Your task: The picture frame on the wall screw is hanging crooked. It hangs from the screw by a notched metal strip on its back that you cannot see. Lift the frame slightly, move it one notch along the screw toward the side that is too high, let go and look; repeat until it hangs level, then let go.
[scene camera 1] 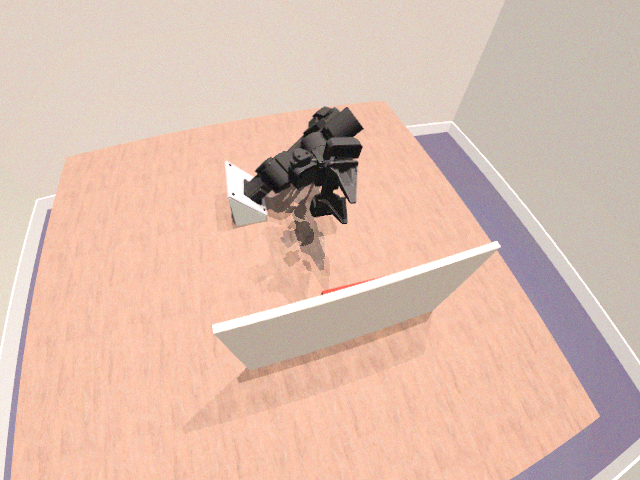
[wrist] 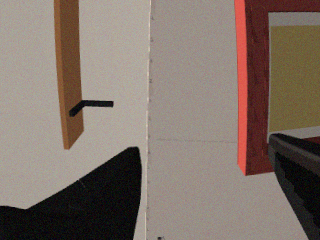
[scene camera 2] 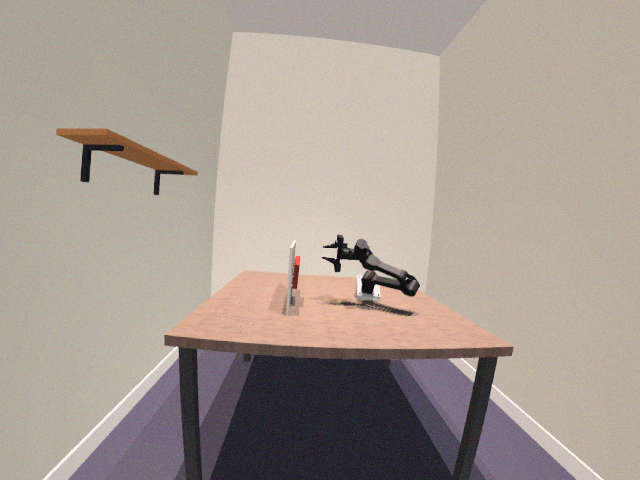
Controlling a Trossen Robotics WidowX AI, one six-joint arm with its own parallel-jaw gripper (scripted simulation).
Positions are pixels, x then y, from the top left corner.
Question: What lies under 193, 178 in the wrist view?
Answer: A wall panel.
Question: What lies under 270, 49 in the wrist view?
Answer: A picture frame.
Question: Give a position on a wall panel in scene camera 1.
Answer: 264, 338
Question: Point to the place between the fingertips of my gripper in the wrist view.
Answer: At 205, 151
